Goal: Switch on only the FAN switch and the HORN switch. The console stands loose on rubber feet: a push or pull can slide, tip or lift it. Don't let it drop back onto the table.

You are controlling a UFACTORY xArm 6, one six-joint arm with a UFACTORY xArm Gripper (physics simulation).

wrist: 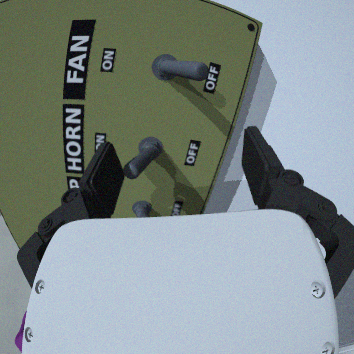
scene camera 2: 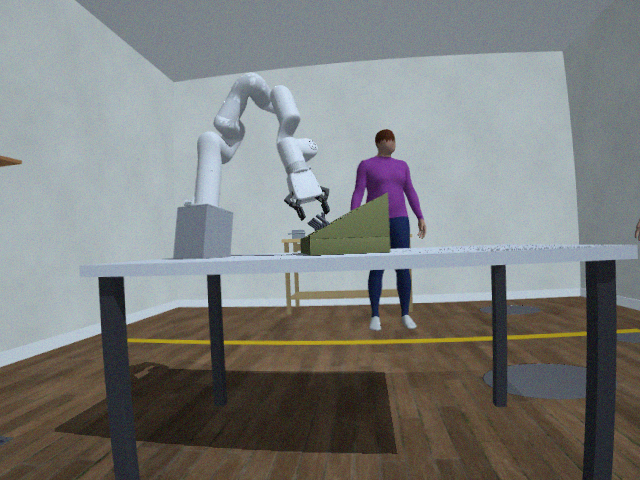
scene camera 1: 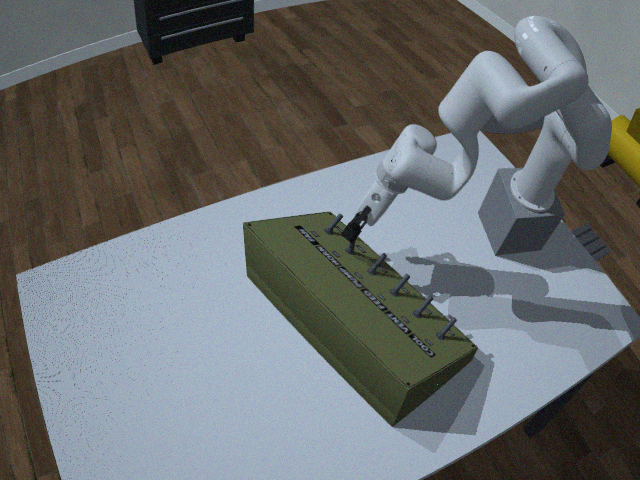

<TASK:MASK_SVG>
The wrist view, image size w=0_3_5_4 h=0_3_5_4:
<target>my gripper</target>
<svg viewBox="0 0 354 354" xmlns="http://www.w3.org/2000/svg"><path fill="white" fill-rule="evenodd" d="M354 225L341 213L340 215L337 214L336 206L331 200L304 186L303 178L297 171L284 169L274 150L267 144L256 126L244 128L241 166L253 203L257 205L258 209L177 216L110 218L115 208L124 173L113 144L109 141L101 142L79 179L79 186L71 187L62 194L61 205L41 219L37 232L35 231L17 252L17 261L31 287L24 321L21 354L338 354L338 325L334 298L354 268ZM315 237L320 240L319 243L325 249L325 258L323 258L322 252Z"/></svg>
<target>olive wedge console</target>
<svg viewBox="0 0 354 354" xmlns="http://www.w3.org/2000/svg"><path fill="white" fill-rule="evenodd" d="M0 0L0 213L18 248L35 231L37 232L41 219L61 205L62 194L71 187L79 186L78 181L101 142L106 141L113 144L124 173L115 208L110 218L203 214L239 113L254 60L262 22L212 0Z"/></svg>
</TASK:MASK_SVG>
